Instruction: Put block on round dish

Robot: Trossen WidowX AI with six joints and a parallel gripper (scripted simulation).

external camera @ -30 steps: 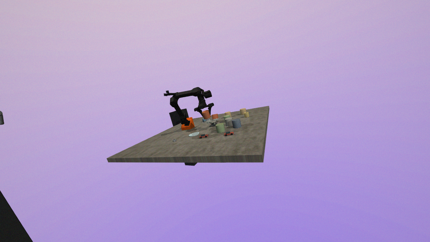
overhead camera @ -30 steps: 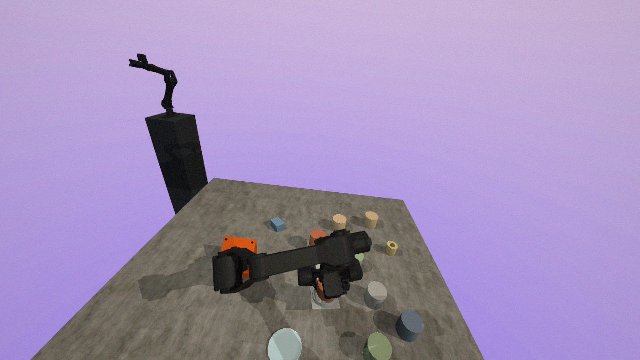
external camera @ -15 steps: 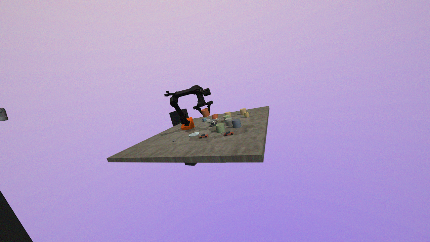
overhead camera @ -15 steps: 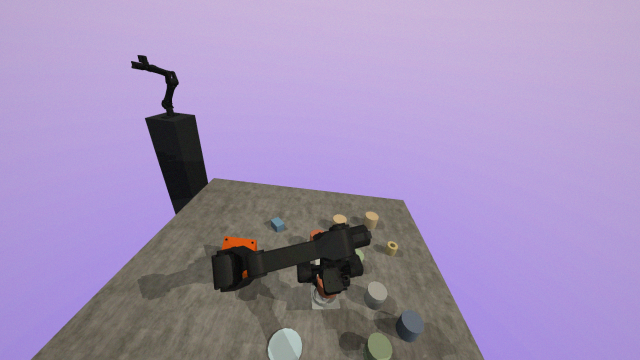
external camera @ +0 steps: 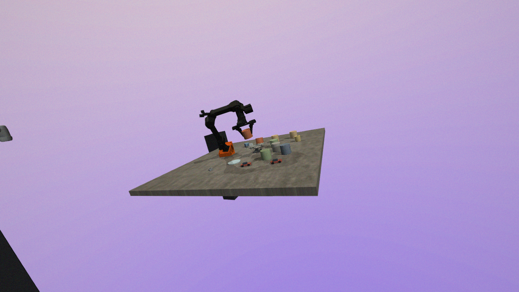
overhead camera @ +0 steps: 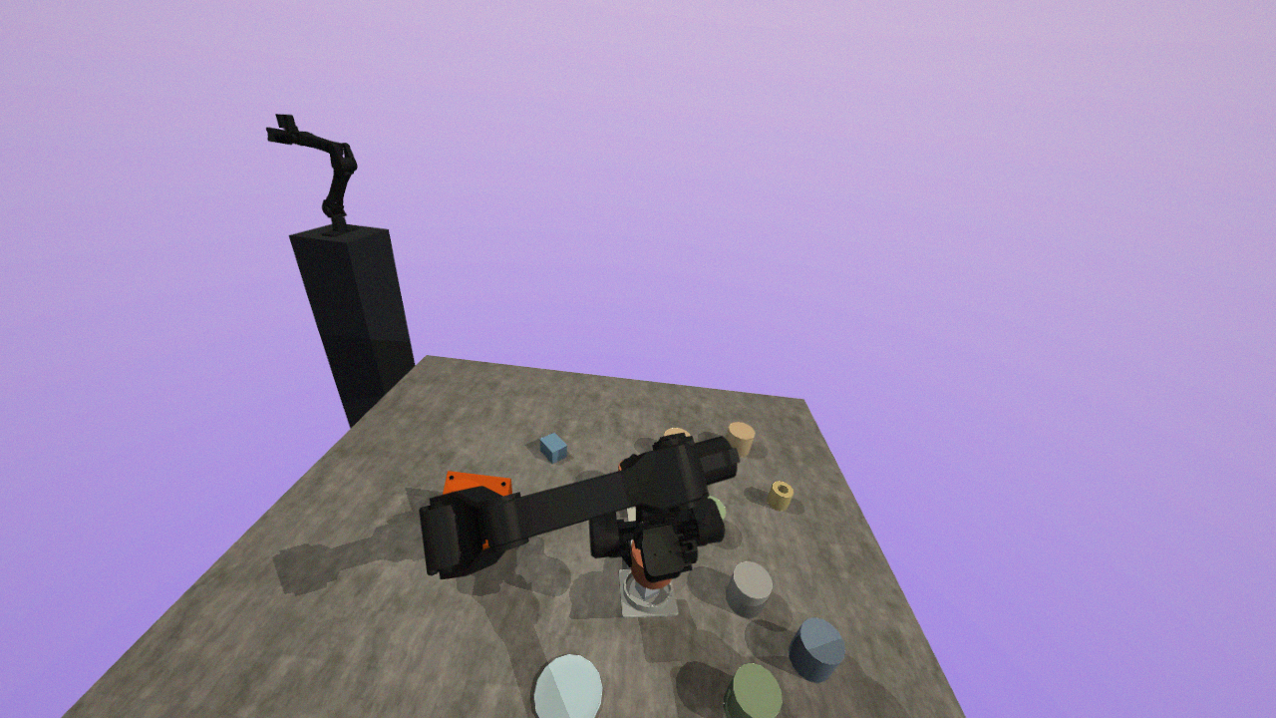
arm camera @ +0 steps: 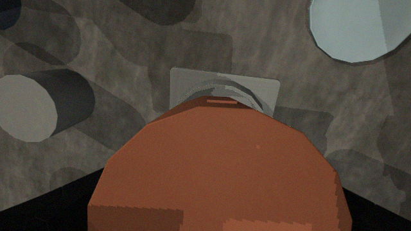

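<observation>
Now: gripper tip 8 cm above the grey block and 1 cm to the right of it. From my gripper tip the other things lie so: balance beam (13 cm to the left, 13 cm below, 3 cm behind); then pale blue round dish (17 cm below, 13 cm to the right, 10 cm behind); then grey cylinder (20 cm ahead, 13 cm below, 6 cm to the left).
</observation>
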